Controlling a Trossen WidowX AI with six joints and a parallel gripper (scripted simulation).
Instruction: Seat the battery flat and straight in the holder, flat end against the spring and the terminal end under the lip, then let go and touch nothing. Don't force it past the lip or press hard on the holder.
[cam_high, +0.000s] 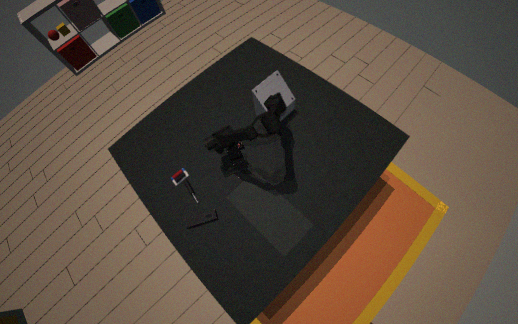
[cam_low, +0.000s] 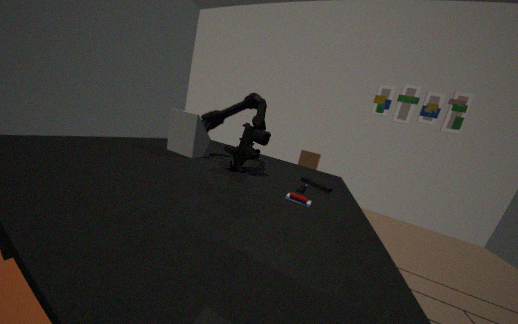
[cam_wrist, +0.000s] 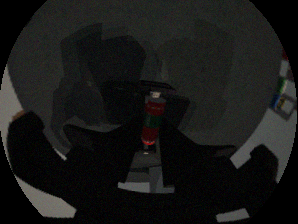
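The battery is 10 mm above my gripper tip. Round my gripper tip: dark flat bar 390 mm ahead, 130 mm to the left, 10 mm above; then dark slim tool 330 mm ahead, 10 mm to the right.
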